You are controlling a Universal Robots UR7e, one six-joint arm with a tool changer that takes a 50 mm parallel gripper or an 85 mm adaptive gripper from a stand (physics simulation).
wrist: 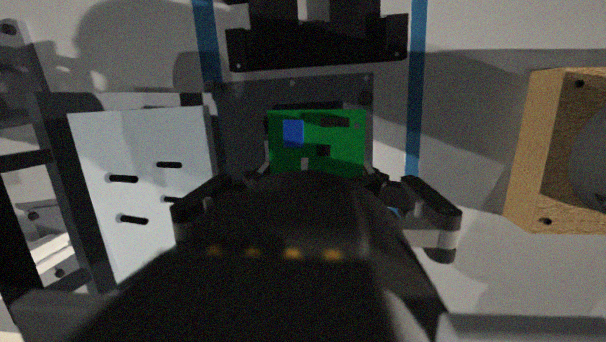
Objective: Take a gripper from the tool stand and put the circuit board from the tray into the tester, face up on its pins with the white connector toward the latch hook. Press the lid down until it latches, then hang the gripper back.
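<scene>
The green circuit board is held between the fingertips of my gripper, its face with a blue block and dark chips toward the camera. The gripper is shut on the board's left and right edges; its dark body hides the board's near edge. The white connector cannot be made out for certain. Behind the board is a dark grey plate with small screws, seemingly the tester's base; the gap between them cannot be judged. A pale panel with several dark pegs, apparently the raised lid, stands at the left. The latch hook is not clearly visible.
A black block stands beyond the grey plate, between two blue strips. A wooden box with a round grey part is at the right. Dark frame bars run along the left of the pale panel.
</scene>
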